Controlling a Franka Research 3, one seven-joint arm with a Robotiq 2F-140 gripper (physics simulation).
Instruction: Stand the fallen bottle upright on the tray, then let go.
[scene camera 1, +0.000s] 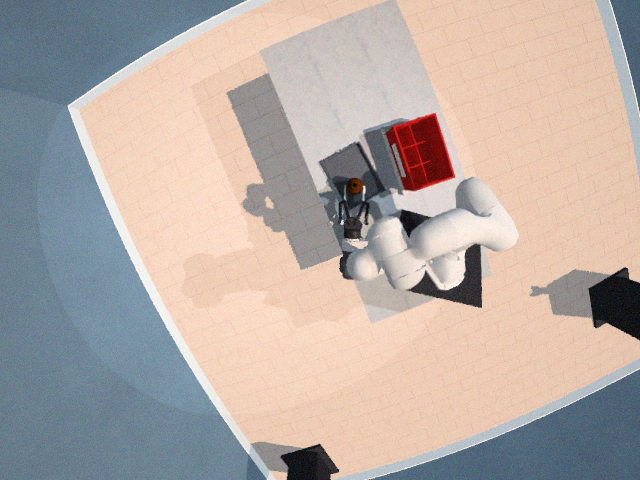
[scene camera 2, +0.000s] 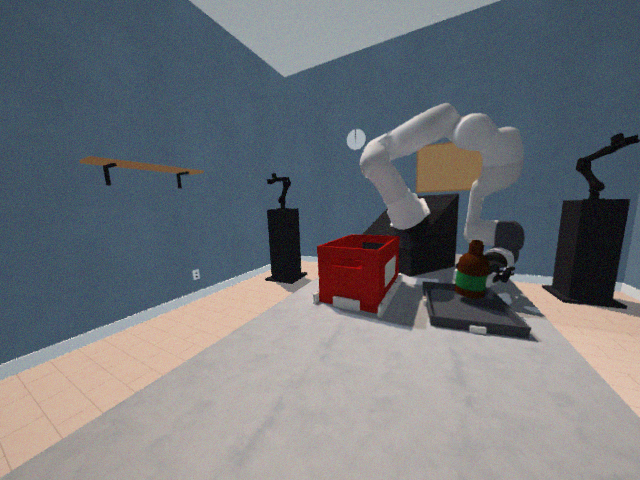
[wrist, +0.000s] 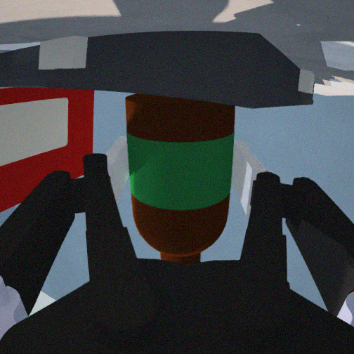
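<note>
The brown bottle with a green band (scene camera 1: 354, 184) (scene camera 2: 471, 281) (wrist: 181, 172) is upright, neck up, over the rear part of the dark grey tray (scene camera 1: 342, 166) (scene camera 2: 465, 313) (wrist: 175, 62). In the wrist view, which shows things upside down, the tray's rim hides the bottle's base. In scene camera 2 the base looks low inside the tray; whether it touches the floor of the tray cannot be told. My gripper (scene camera 1: 354, 194) (wrist: 180, 155) is shut on the bottle's body, with one pad on each side. In scene camera 2 the bottle partly hides the fingers.
A red crate (scene camera 1: 421, 152) (scene camera 2: 343, 279) (wrist: 80, 135) stands beside the tray on the grey table (scene camera 1: 341, 67) (scene camera 2: 330, 403). The arm's dark mount (scene camera 1: 473, 279) (scene camera 2: 439, 242) is behind them. Black pedestals (scene camera 2: 283, 245) (scene camera 2: 589, 253) with small arms stand off the table.
</note>
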